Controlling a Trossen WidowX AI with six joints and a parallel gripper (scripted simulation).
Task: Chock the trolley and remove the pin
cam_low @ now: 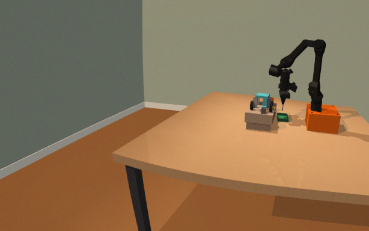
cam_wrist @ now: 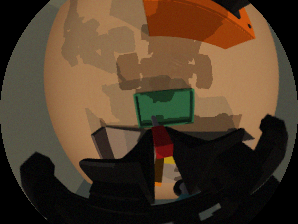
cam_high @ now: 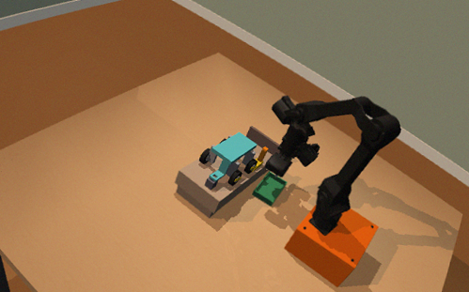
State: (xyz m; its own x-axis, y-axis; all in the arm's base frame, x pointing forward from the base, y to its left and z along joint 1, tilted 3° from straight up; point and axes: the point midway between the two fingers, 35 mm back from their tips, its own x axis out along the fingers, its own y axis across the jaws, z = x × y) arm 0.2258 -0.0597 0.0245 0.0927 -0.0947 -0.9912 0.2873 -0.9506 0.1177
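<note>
Now: the green tray 1 cm behind my gripper tip, 1 cm to the left of it and 10 cm below it. The rest, counted from my gripper tip: teal-topped trolley 10 cm ahead, 14 cm to the left, 2 cm above; then yellow chock 6 cm ahead, 4 cm to the left, 1 cm below; then red-headed stop pin right at my gripper tip.
</note>
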